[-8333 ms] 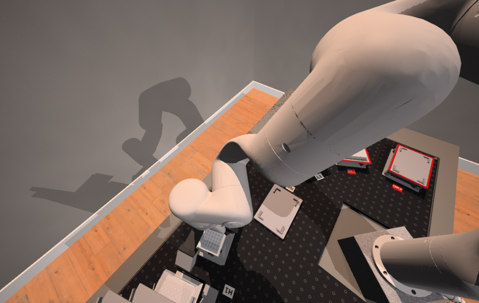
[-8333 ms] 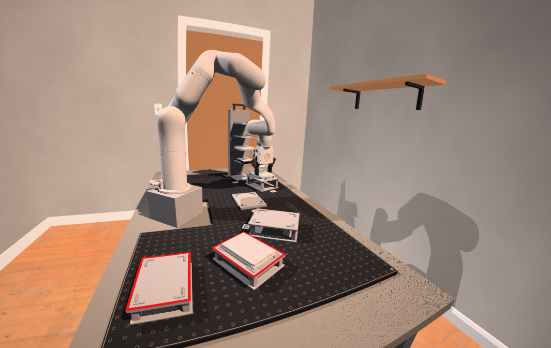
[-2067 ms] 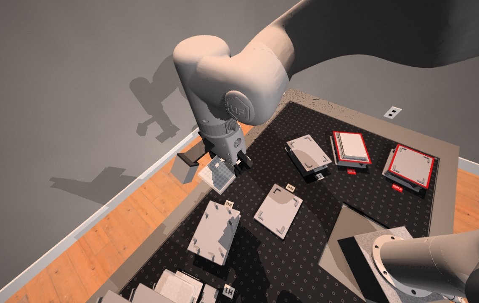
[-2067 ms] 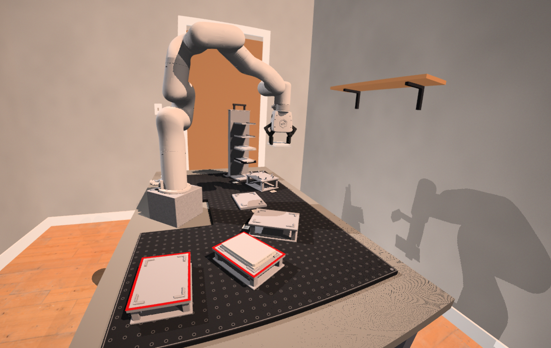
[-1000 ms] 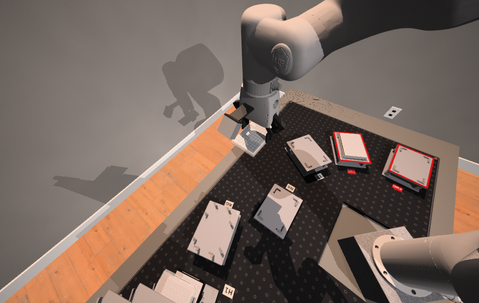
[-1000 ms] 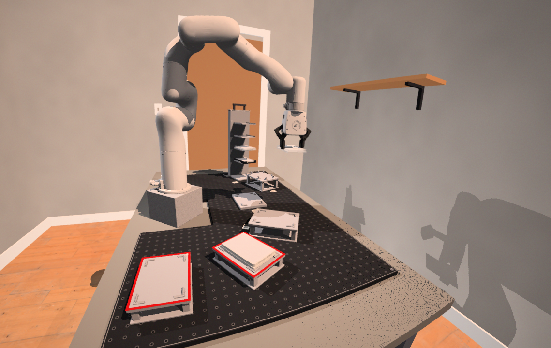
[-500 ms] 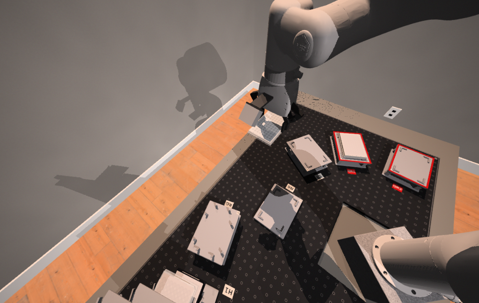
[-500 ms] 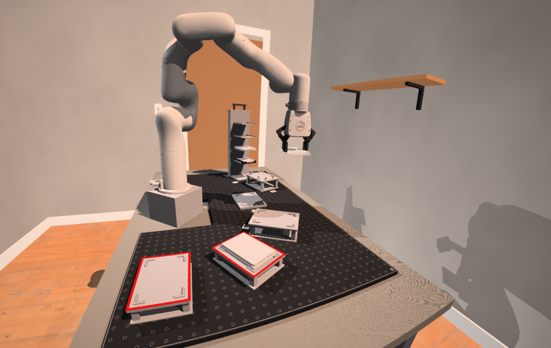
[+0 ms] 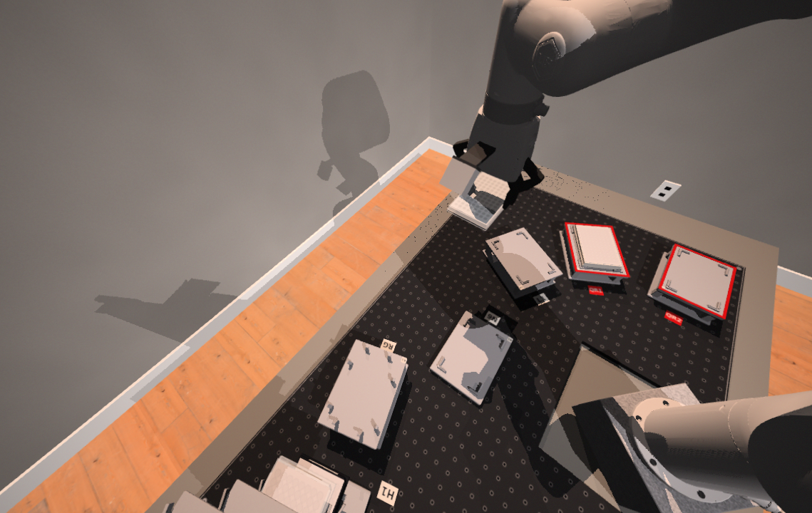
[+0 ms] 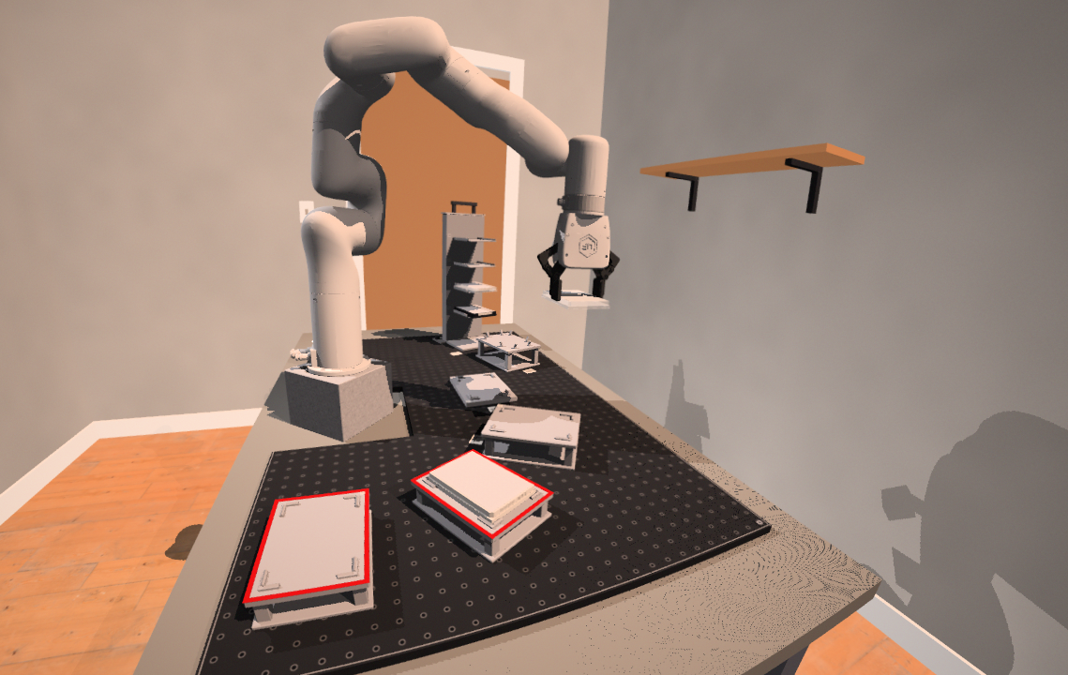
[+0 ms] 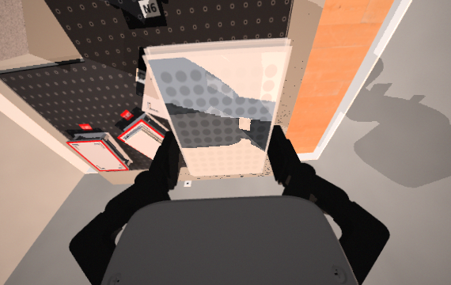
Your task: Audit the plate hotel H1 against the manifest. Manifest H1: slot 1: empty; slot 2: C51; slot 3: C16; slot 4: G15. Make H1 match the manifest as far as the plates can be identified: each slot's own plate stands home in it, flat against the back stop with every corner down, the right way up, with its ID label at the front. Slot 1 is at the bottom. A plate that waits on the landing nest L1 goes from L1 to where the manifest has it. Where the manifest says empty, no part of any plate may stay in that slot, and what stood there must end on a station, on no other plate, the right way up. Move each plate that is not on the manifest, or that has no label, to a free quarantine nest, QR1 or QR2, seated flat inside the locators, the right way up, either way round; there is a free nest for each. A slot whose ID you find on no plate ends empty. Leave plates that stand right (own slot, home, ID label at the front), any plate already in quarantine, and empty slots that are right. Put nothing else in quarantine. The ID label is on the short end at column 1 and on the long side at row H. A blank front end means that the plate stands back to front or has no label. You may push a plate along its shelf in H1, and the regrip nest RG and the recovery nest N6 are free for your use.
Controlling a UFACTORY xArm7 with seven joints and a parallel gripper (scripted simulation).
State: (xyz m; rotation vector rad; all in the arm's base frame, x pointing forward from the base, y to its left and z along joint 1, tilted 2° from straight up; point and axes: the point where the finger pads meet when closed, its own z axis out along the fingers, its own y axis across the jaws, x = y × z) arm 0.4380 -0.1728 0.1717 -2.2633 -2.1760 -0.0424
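Now: hand 46 cm past the quarantine nest QR2, 25 cm to the left of it and 23 cm above it. The rest, counted from my hand: landing nest L1: 11 cm behind, 7 cm to the right, 22 cm below; then white well plate: 25 cm behind, 21 cm to the right, 22 cm below; then recovery nest N6: 13 cm behind, 21 cm to the left, 26 cm below.
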